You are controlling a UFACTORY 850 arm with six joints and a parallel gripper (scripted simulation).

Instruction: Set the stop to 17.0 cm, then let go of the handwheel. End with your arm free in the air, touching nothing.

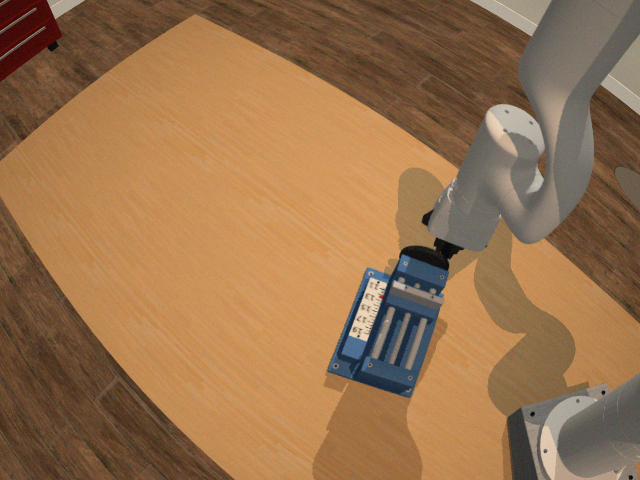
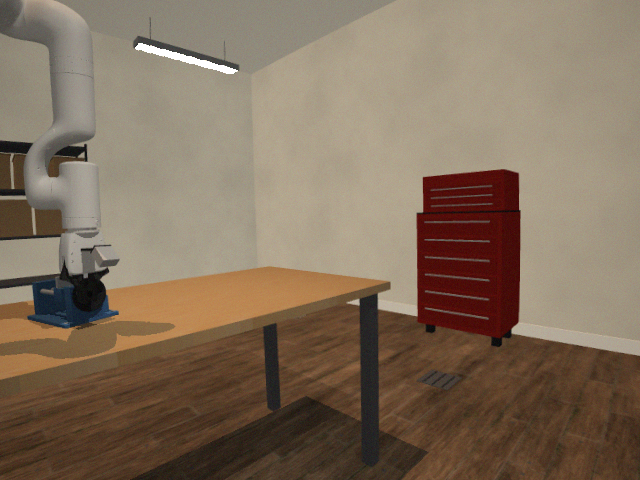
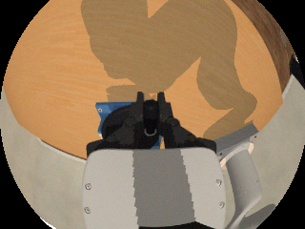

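The black handwheel lies 2 cm to the left of my hand. From my hand the other things lie so: grey stop bar: 2 cm behind, 12 cm to the left.
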